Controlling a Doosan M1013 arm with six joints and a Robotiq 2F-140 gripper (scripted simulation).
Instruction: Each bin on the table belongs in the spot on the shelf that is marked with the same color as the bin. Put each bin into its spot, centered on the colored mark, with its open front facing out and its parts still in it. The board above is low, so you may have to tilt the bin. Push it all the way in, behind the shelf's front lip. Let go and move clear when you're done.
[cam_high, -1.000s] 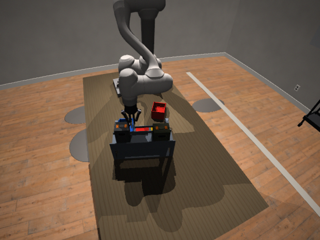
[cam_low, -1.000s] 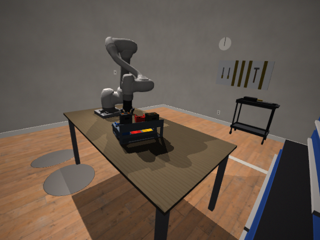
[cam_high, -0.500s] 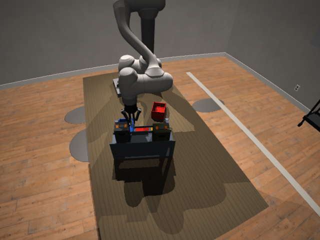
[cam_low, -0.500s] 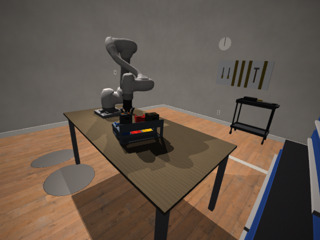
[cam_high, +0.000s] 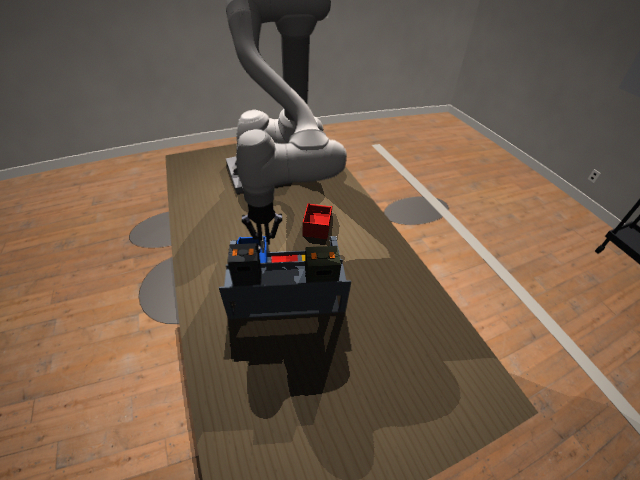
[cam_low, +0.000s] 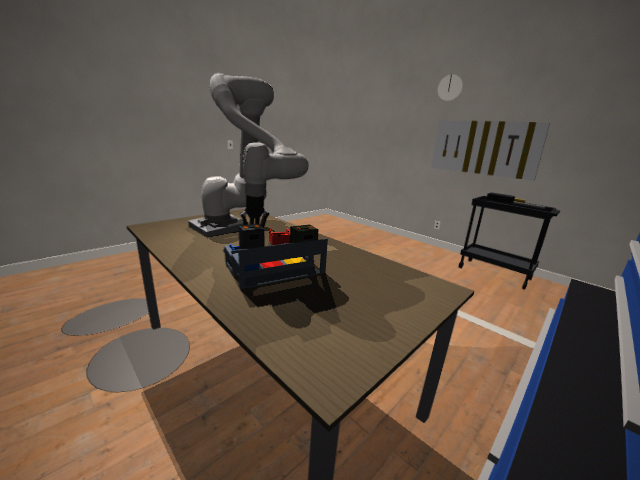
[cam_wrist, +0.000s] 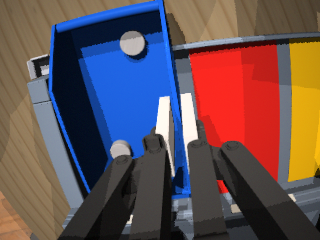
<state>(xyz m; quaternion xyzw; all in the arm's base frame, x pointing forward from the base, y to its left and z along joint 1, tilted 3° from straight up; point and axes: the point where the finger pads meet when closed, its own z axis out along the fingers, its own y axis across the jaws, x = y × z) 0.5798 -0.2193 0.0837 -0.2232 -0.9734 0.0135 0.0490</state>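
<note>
The blue bin lies 6 cm below my hand, 4 cm to the right of it and 3 cm behind it. From my hand the other things lie so: green toolbox (21 cm ahead, 10 cm to the left, 4 cm above); red bin (28 cm to the left, 10 cm behind, 8 cm below); dark box (11 cm to the right, 10 cm ahead, 5 cm above).
</note>
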